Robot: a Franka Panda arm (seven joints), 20 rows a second.
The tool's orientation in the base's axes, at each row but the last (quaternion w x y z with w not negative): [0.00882 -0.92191 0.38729 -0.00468]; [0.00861 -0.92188 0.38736 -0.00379]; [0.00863 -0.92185 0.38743 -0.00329]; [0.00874 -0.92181 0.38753 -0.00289]
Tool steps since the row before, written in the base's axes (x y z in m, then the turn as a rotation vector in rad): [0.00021 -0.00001 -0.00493 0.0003 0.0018 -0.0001]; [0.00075 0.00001 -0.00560 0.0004 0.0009 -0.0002]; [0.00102 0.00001 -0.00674 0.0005 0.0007 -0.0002]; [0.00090 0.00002 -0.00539 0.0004 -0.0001 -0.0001]
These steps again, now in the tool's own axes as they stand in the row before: [0.00015 -0.00004 0.00493 -0.0011 -0.0015 0.0001]; [0.00052 -0.00044 0.00561 -0.0004 -0.0009 0.0002]; [0.00071 -0.00061 0.00675 -0.0002 -0.0008 0.0002]; [0.00062 -0.00056 0.00540 0.0004 -0.0002 0.0001]
